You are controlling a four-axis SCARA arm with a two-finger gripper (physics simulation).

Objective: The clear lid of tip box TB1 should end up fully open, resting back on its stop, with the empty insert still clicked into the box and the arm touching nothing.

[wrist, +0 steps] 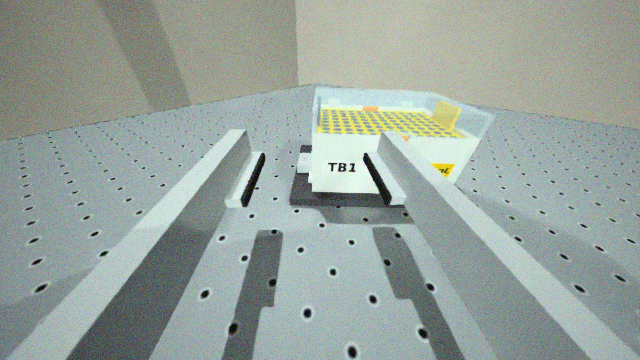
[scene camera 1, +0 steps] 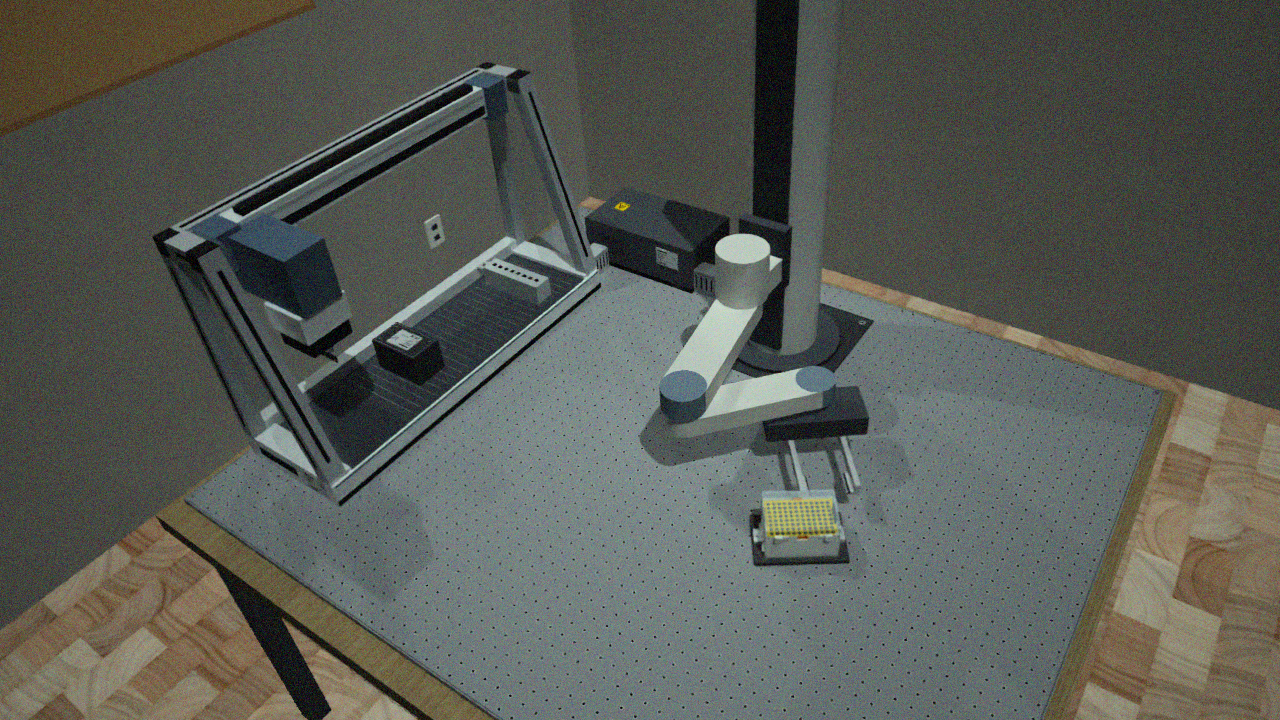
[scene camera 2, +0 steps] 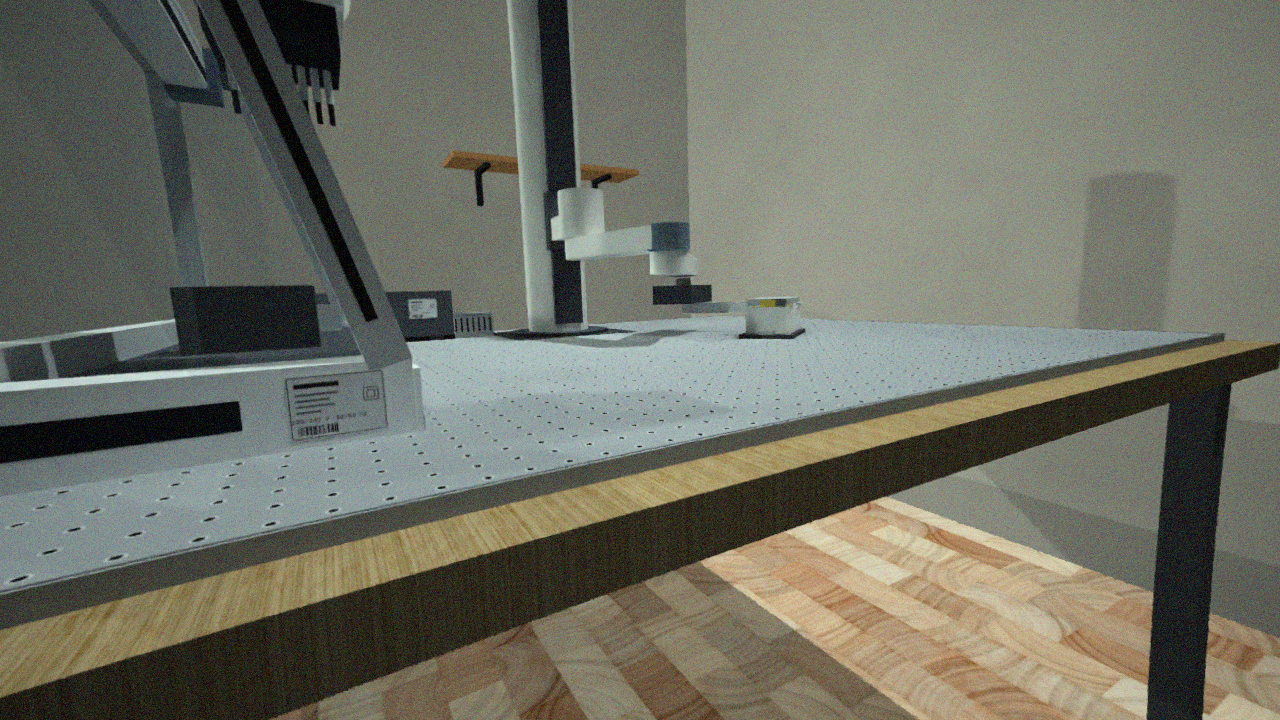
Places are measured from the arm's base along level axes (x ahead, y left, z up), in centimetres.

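Where they show: gripper, fingertip midpoint: [wrist: 315, 144] [scene camera 1: 830, 492] [scene camera 2: 754, 306]; arm's base, origin of the base link: [scene camera 1: 780, 340].
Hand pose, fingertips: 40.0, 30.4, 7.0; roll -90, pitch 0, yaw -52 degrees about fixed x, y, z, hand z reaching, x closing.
Observation:
Each offset is from my fingertips to the centre of the thing, as dx, dy, dz. "spot": to the spot under its first point.
The white tip box TB1 {+7.7, -1.8, -1.9} [scene camera 1: 787, 547] [scene camera 2: 774, 320] [wrist: 345, 181] stands upright on a dark base [scene camera 1: 771, 561] [wrist: 300, 196]. Its clear lid {spot: +5.1, -3.5, +2.0} [scene camera 1: 798, 495] [wrist: 375, 95] appears down over the box. The yellow perforated insert {+7.7, -1.8, +0.7} [scene camera 1: 799, 516] [wrist: 380, 123] sits level in the box beneath it. Orange tabs show at its edges. My gripper [scene camera 1: 827, 488] [scene camera 2: 741, 307] [wrist: 315, 144] is shut as far as it goes, with a gap between its fingers and nothing in it. The fingertips are at the box's rear side in scene camera 1. One finger overlaps TB1 in the wrist view; whether they touch I cannot tell.
A gantry machine [scene camera 1: 469, 380] [scene camera 2: 402, 402] stands at the left of the perforated table in scene camera 1. A dark control box {spot: -49.8, -68.6, +5.7} [scene camera 1: 657, 223] is at the back. The arm's column [scene camera 1: 810, 179] [scene camera 2: 528, 179] rises behind the gripper.

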